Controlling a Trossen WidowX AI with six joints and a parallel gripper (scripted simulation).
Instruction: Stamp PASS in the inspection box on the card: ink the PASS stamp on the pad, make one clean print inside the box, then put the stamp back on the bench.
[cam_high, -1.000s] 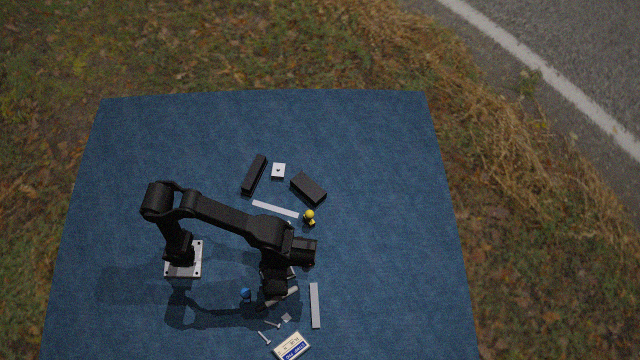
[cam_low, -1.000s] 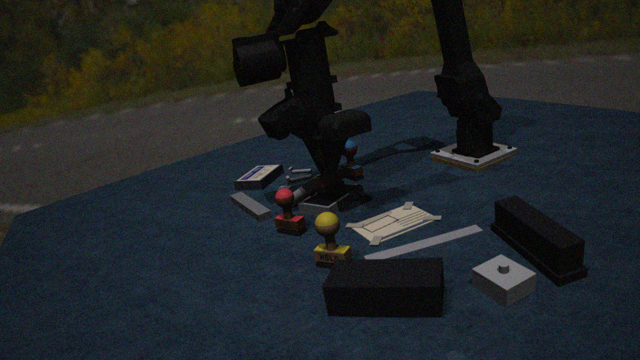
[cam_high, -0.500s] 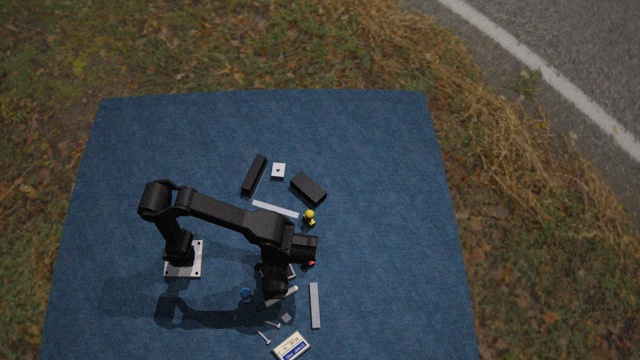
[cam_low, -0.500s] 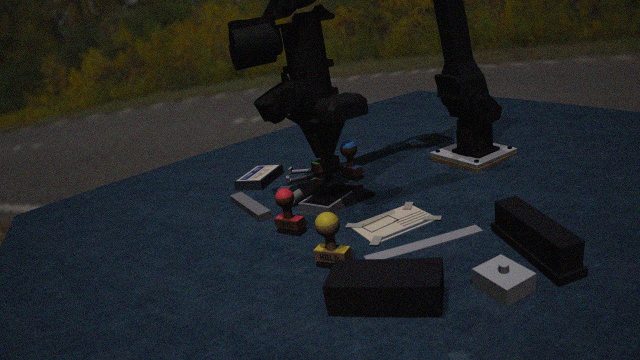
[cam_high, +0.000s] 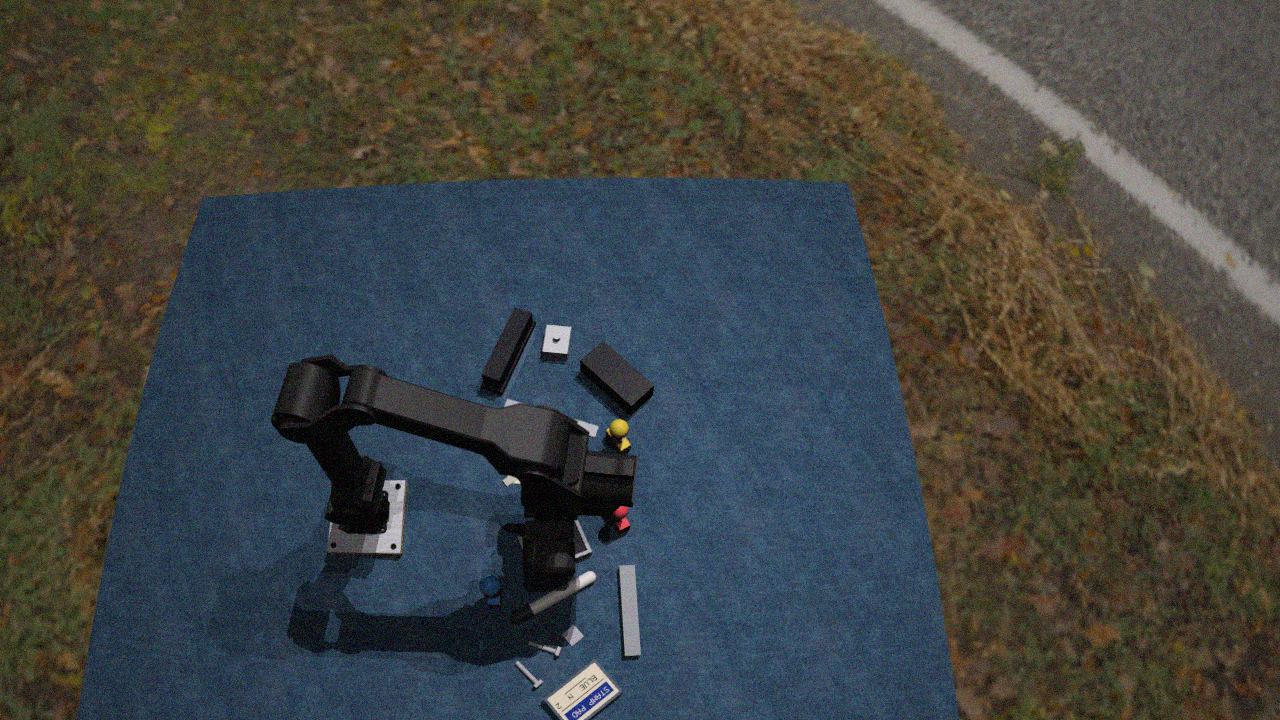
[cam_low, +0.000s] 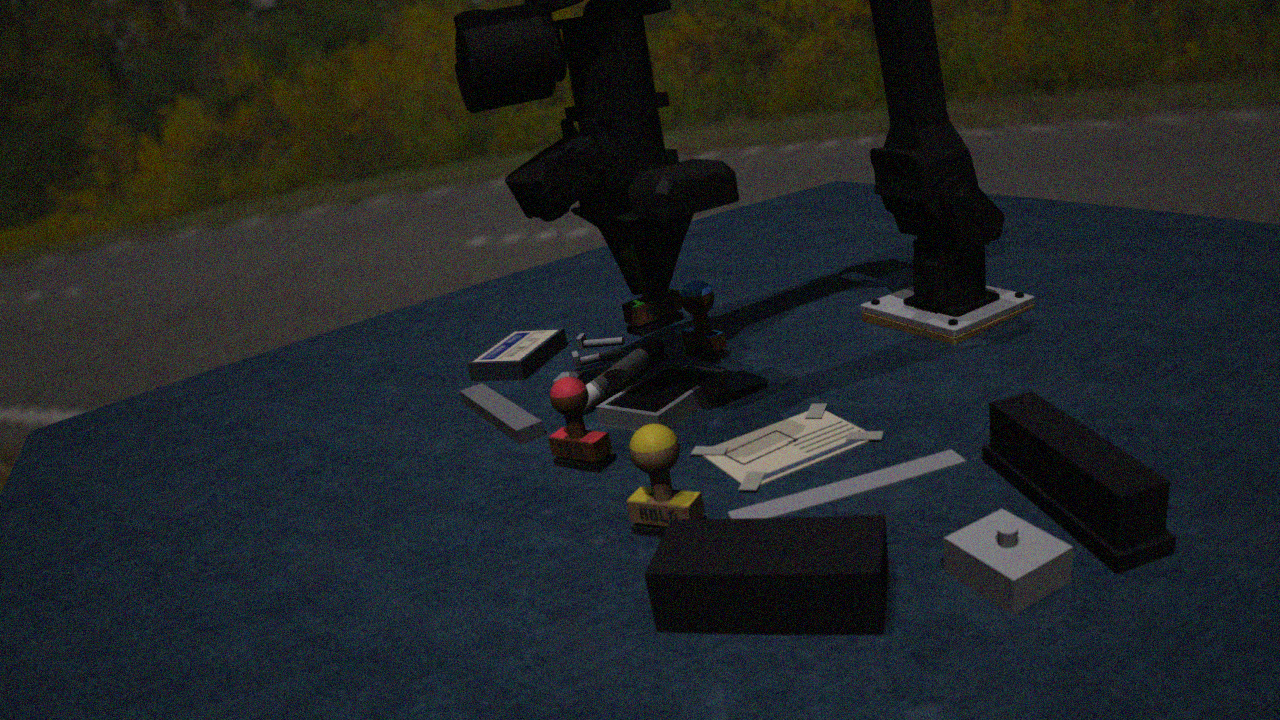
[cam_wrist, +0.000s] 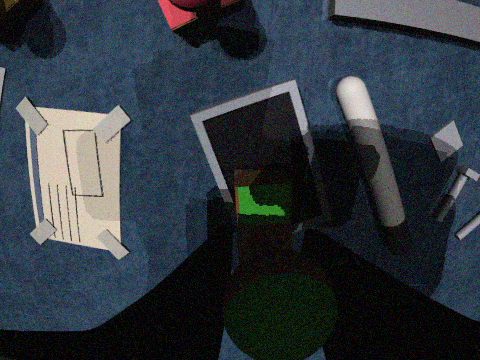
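The white card lies 1 cm behind my gripper tip, 12 cm to the left of it and 9 cm below it. The rest, counted from my gripper tip: red stamp: 9 cm ahead, 3 cm to the left, 7 cm below; then green-knobbed stamp: right at my gripper tip; then dark ink pad tray: 1 cm to the right, 9 cm below.
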